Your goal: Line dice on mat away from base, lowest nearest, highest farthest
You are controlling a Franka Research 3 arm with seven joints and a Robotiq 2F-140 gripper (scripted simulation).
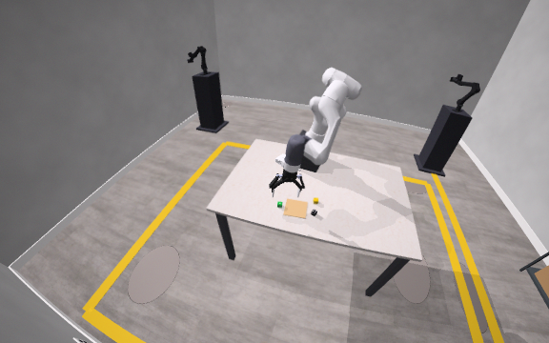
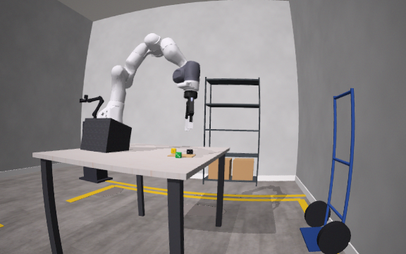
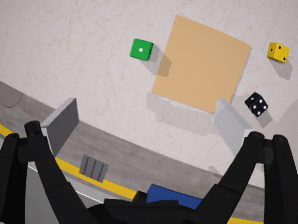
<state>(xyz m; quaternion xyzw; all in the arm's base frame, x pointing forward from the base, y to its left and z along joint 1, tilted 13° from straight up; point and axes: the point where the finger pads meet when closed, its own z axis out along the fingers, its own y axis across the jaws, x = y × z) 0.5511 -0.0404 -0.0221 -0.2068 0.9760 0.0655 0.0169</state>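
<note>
The yellow die lies 150 mm behind my hand, 180 mm to the left of it and 150 mm below it. From my hand the other things lie so: black die (50 mm behind, 180 mm to the left, 150 mm below); then green die (40 mm behind, 40 mm to the right, 150 mm below); then tan mat (60 mm behind, 60 mm to the left, 160 mm below).
</note>
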